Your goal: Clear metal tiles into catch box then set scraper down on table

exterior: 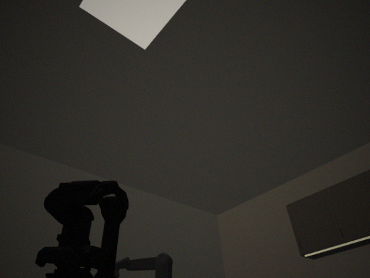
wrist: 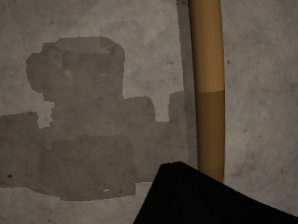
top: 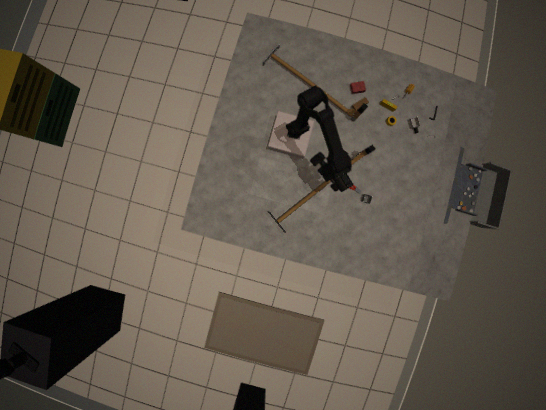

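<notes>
The long scraper lies 2 cm ahead of my gripper tip, 5 cm to the right of it and 3 cm below it. From my gripper tip the other things lie so: yellow ring 34 cm ahead, 39 cm to the left, 9 cm below; then brown block 14 cm ahead, 44 cm to the left, 8 cm below; then small box 27 cm ahead, 6 cm to the right, 9 cm below.
</notes>
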